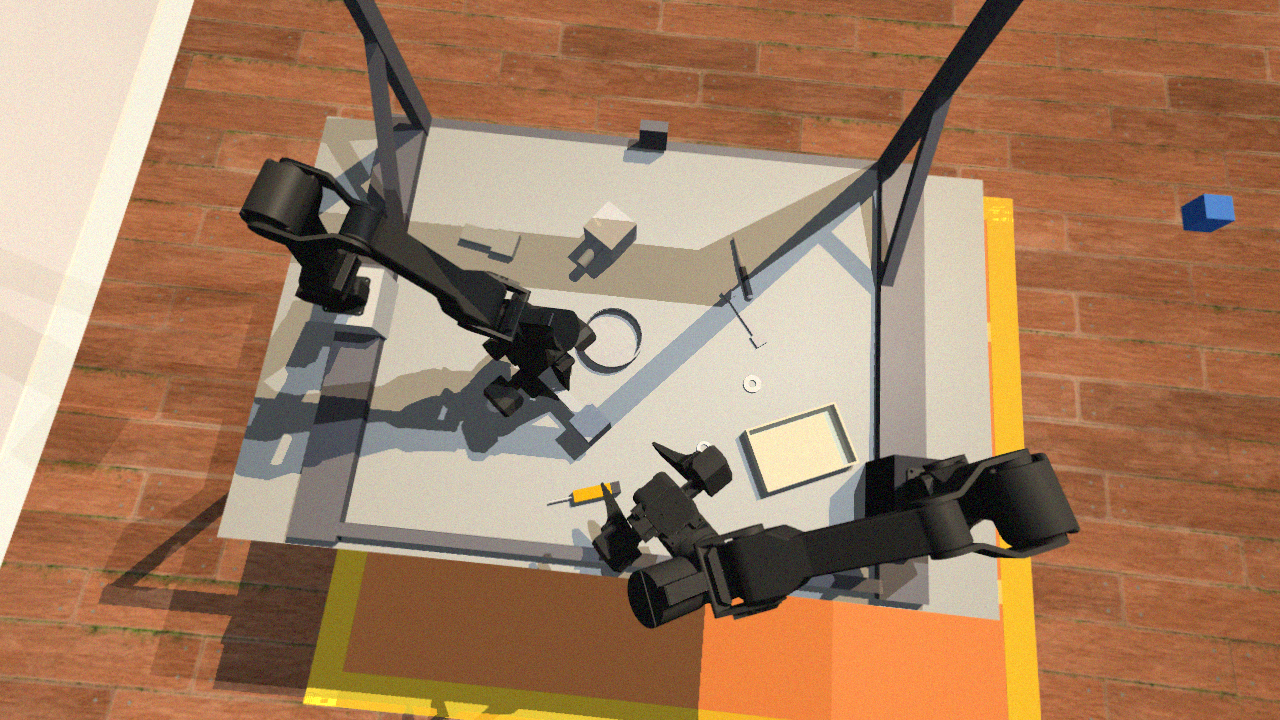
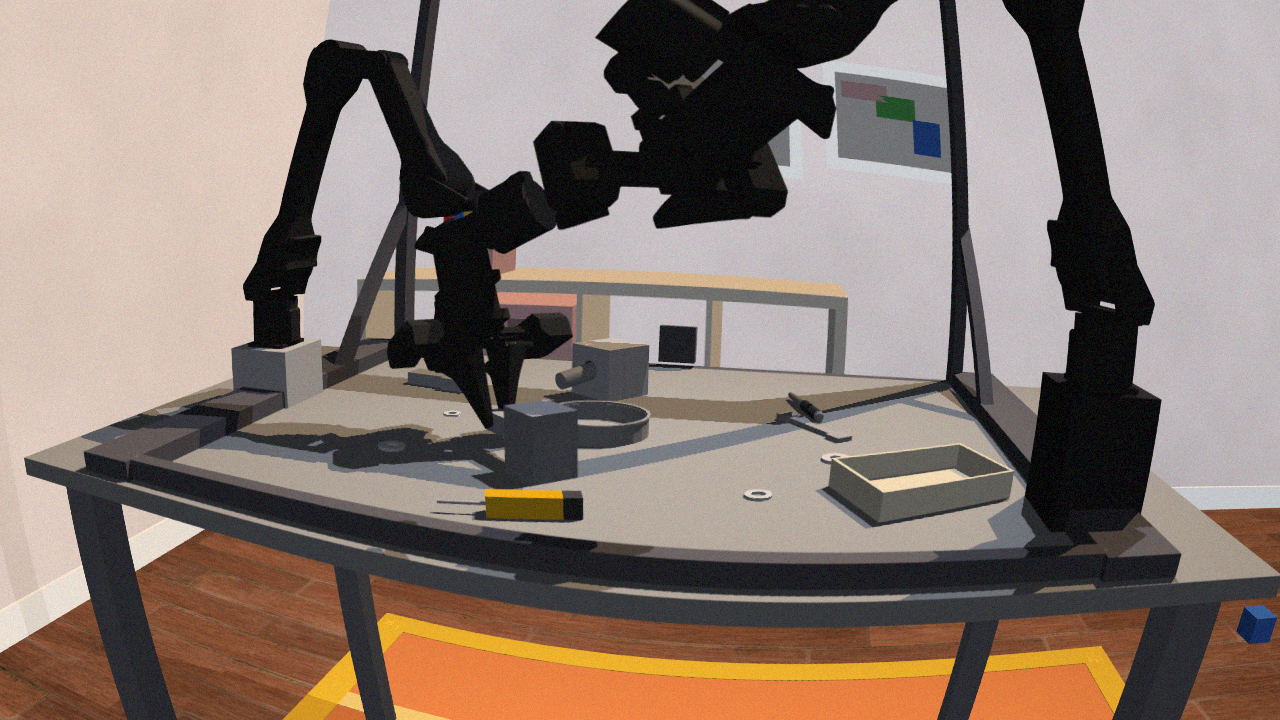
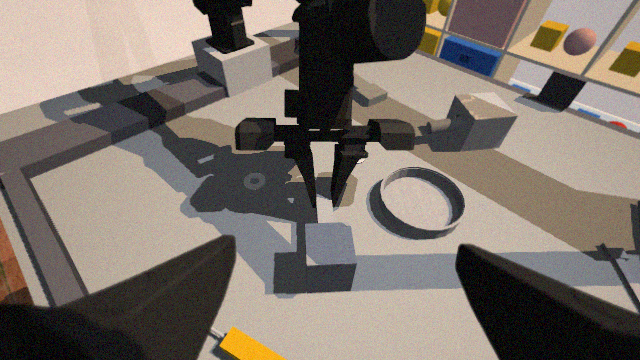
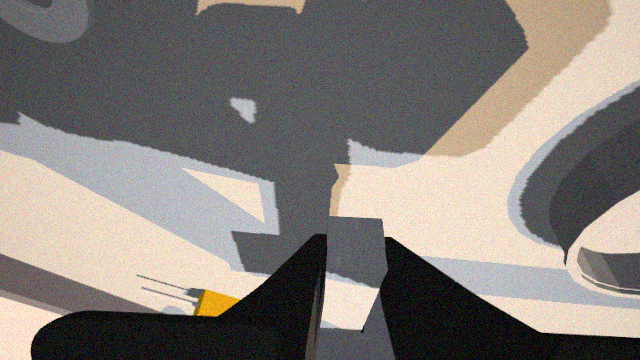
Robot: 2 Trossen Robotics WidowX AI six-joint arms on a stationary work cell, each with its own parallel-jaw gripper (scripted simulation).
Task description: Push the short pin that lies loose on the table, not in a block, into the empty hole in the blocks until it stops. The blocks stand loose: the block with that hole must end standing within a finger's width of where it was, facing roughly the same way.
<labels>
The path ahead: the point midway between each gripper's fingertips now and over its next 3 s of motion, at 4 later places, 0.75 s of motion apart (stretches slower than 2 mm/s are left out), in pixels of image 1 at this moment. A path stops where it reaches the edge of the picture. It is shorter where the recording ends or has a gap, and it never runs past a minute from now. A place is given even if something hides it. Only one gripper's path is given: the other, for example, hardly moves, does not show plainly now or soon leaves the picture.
My right gripper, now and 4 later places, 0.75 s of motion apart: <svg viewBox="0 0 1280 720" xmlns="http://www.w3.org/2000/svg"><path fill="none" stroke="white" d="M562 394L561 393L555 377L567 398L567 406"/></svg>
</labels>
